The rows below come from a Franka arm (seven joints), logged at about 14 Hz.
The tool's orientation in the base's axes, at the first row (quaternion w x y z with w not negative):
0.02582 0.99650 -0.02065 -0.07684
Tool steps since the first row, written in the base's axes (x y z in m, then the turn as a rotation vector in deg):
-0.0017 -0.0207 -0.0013 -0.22 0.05 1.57
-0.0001 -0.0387 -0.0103 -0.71 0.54 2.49
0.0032 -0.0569 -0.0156 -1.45 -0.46 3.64
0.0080 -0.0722 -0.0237 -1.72 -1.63 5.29
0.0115 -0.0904 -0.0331 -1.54 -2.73 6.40
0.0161 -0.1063 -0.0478 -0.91 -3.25 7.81
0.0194 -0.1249 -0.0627 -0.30 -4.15 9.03
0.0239 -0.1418 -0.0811 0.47 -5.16 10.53
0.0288 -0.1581 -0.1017 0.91 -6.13 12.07
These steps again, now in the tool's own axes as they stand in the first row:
-0.0005 0.0206 0.0025 -0.46 0.04 -1.52
0.0032 0.0381 0.0120 -1.10 -0.38 -2.37
0.0081 0.0558 0.0176 -1.96 0.71 -3.35
0.0148 0.0704 0.0256 -2.43 1.98 -4.88
0.0205 0.0880 0.0353 -2.37 3.13 -5.95
0.0280 0.1029 0.0498 -1.94 3.70 -7.41
0.0343 0.1205 0.0649 -1.48 4.65 -8.66
0.0423 0.1362 0.0832 -0.90 5.71 -10.21
0.0510 0.1511 0.1036 -0.66 6.74 -11.76

